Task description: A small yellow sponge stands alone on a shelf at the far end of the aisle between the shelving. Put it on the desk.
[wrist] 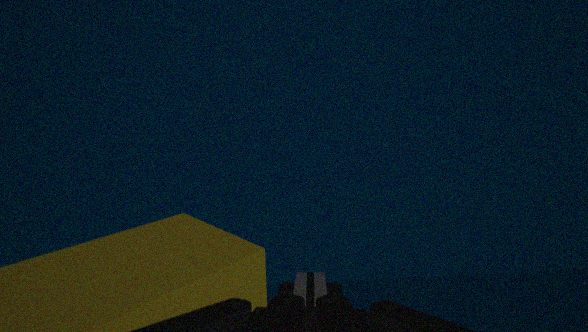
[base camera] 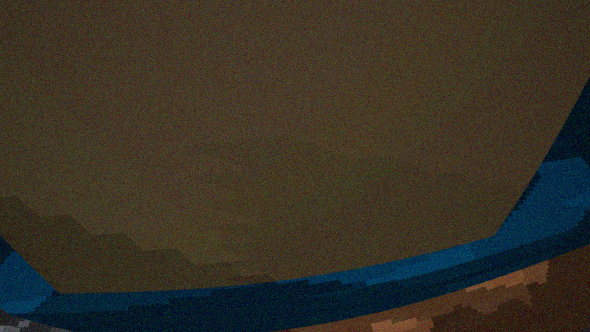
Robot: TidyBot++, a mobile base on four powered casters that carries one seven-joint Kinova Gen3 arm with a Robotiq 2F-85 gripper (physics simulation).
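Frame: origin at the arm's base, x ahead, y left, z up, level; centimetres.
Seen in the pictures: gripper, fingertip midpoint: [wrist: 310,293].
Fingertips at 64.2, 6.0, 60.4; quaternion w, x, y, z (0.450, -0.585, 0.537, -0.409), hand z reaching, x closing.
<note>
A point is followed by its place in that frame, as x, y, z.
The yellow sponge [wrist: 150,270] @(59.5, 11.2, 63.9) shows large and close at the lower left of the wrist view, cut off by the left and bottom edges. Its right end lies just left of the fingertips, and the left finger linkage covers part of its lower side. My gripper [wrist: 310,293] @(64.2, 6.0, 60.4) is at the bottom centre of the wrist view, with its fingertips together and nothing held between them. Whether it touches the sponge I cannot tell. The desk does not show in either view.
A dark blue surface [wrist: 350,125] @(67.1, 4.1, 68.2), the shelving, fills the background of the wrist view. In the base camera view a large brown panel [base camera: 300,125] @(23.7, -0.7, -15.6) fills most of the picture, with a blue shelf edge [base camera: 240,310] @(20.7, 3.9, -32.9) along its bottom and orange-brown patches [base camera: 510,285] at the lower right.
</note>
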